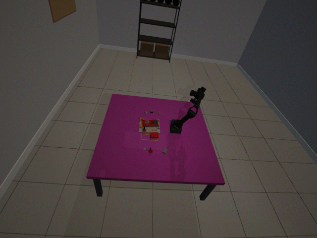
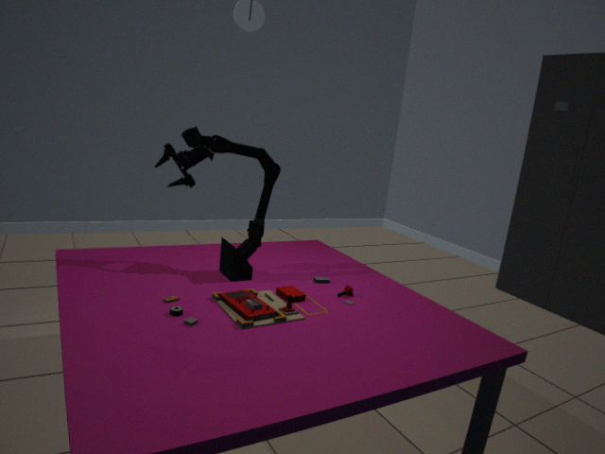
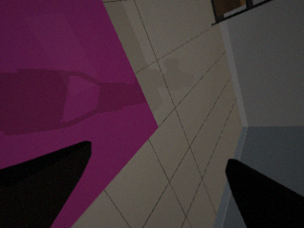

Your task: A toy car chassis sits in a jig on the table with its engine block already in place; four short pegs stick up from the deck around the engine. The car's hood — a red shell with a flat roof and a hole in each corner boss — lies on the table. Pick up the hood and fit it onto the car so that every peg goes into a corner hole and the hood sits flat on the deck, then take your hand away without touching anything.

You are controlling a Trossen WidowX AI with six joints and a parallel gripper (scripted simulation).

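My gripper tip is now 48 cm short of the red hood, 35 cm to the right of it and 34 cm above it. From my gripper tip the other things lie so: black wheel 48 cm ahead, 7 cm to the right, 35 cm below; beige jig 53 cm ahead, 18 cm to the left, 34 cm below; grey engine block 56 cm ahead, 16 cm to the left, 33 cm below.
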